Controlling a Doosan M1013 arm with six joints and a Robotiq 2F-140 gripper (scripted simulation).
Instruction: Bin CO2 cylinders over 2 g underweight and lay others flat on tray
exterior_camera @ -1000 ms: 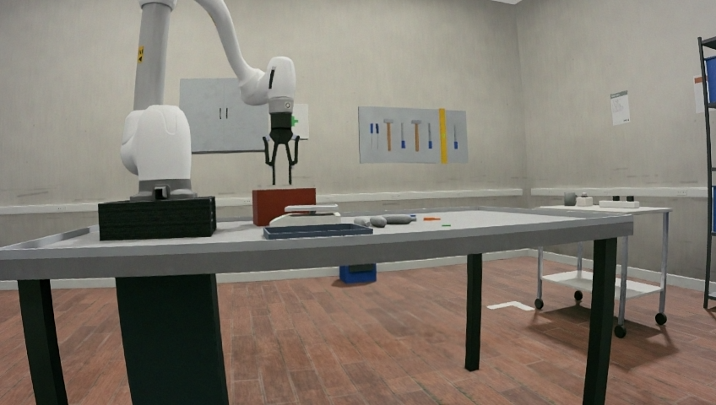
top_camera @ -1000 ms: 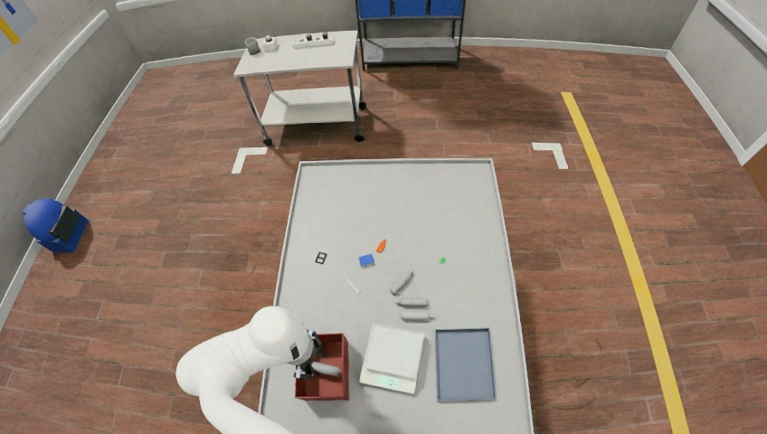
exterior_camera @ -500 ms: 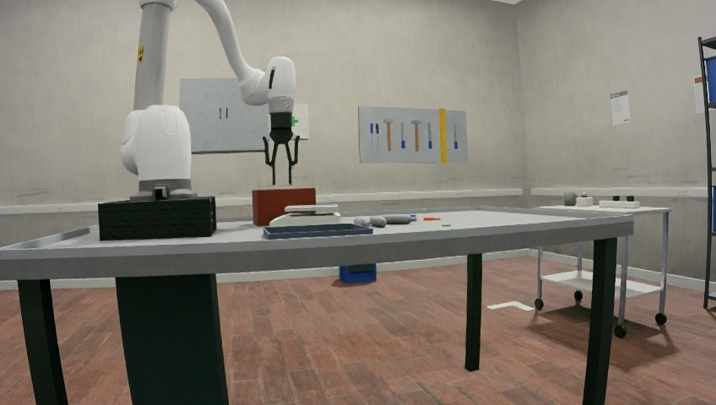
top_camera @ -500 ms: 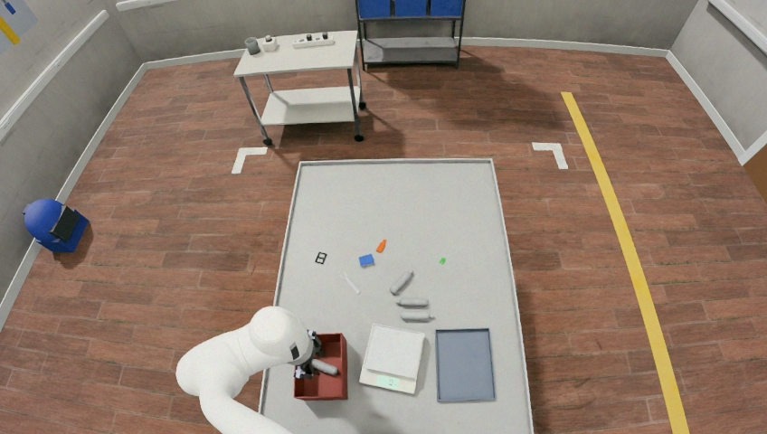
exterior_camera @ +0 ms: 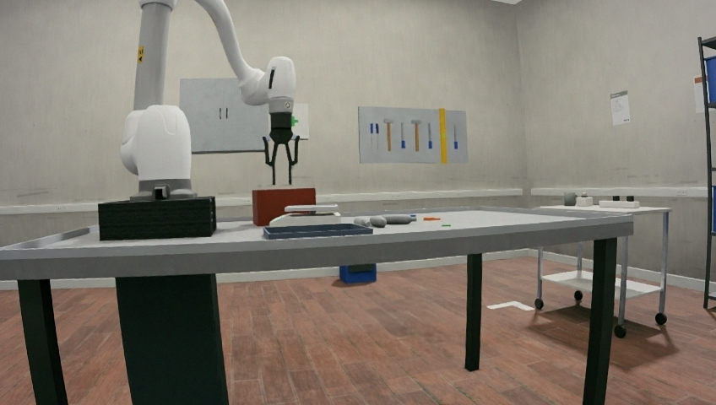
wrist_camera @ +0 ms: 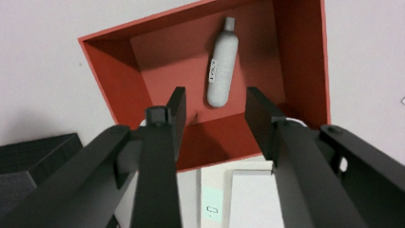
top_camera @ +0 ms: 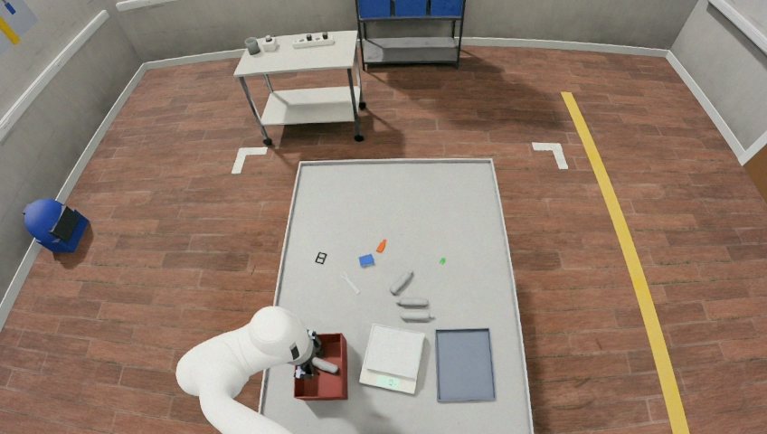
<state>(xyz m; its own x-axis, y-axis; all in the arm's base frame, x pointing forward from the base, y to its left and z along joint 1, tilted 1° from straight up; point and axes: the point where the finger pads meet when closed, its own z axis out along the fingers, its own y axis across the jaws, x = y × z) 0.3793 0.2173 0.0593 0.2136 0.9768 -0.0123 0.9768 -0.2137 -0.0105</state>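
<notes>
The scale platform lies 230 mm to the right of my hand, 110 mm below it and 60 mm ahead of it. Also, from my hand: white tool (330 mm ahead, 170 mm below, 60 mm to the right); then scale (230 mm to the right, 130 mm below, 50 mm ahead); then red scrap bin (130 mm below).
</notes>
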